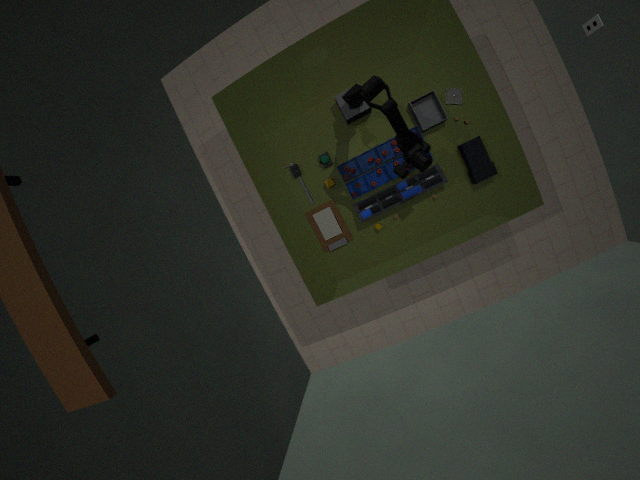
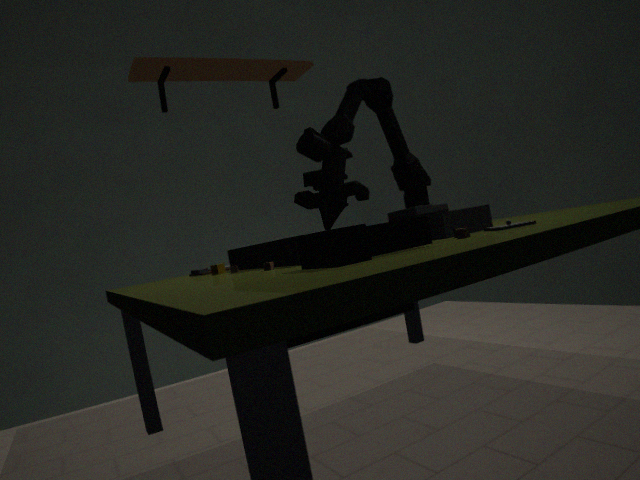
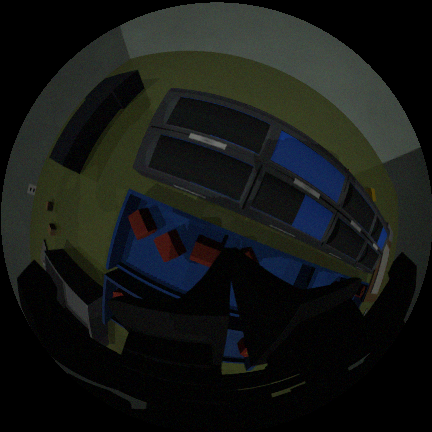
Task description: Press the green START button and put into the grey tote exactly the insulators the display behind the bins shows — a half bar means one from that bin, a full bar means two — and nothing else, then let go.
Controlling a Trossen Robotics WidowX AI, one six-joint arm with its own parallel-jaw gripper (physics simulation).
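Frame: origin at the arm's base, x ahead, y left, z up, level; metres.
Seen in the pictures: gripper, between the fingertips: (image 1: 413, 166) (image 2: 327, 229) (image 3: 228, 253); arm's base, origin of its link: (image 1: 354, 101) (image 2: 418, 207).
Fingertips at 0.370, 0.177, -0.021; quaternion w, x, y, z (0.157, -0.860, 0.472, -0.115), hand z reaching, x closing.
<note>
Pixels of each thing's top centre, then the offset from my fingertips to it, as dx, dy, dz. "pt": a spot on its surface instead.
- grey tote, centre of its top: (image 3: 64, 310) (image 2: 445, 212) (image 1: 428, 110) -0.232, +0.143, -0.009
- green START button, centre of its top: (image 1: 324, 159) -0.160, -0.394, -0.022
- black box, centre of its top: (image 2: 363, 224) (image 3: 83, 108) (image 1: 479, 159) +0.053, +0.308, -0.006
- clipboard, centre of its top: (image 3: 384, 264) (image 1: 328, 226) +0.167, -0.478, -0.044
- yellow block, centre of its top: (image 1: 329, 182) -0.042, -0.405, -0.024
- small tool, a spot on its surface: (image 1: 295, 170) pt -0.157, -0.557, -0.044
- grey plate, centre of its top: (image 1: 454, 95) -0.272, +0.294, -0.047
My gripper (image 1: 404, 170) (image 2: 329, 223) (image 3: 228, 253) is shut and empty, fingertips together. It hangs just above the blue bins (image 1: 342, 170) (image 3: 181, 273), over the end nearest the display. Red insulators (image 3: 141, 222) (image 3: 169, 244) (image 3: 204, 252) lie loose on the bin floor just beyond the fingertips. The display (image 1: 404, 192) (image 3: 261, 164) stands behind the bins, with some segments lit blue (image 3: 306, 163). The grey tote (image 1: 428, 111) stands past the bins beside the arm; it looks empty. The green START button (image 1: 325, 160) sits off the bins' other end.
A black box (image 1: 477, 159) (image 3: 96, 116) lies beside the display. A clipboard (image 1: 329, 225), a yellow block (image 1: 330, 183), a small tool (image 1: 295, 170) and a grey plate (image 1: 454, 96) lie about the green table. The arm's base (image 1: 352, 106) stands behind the bins.
</note>
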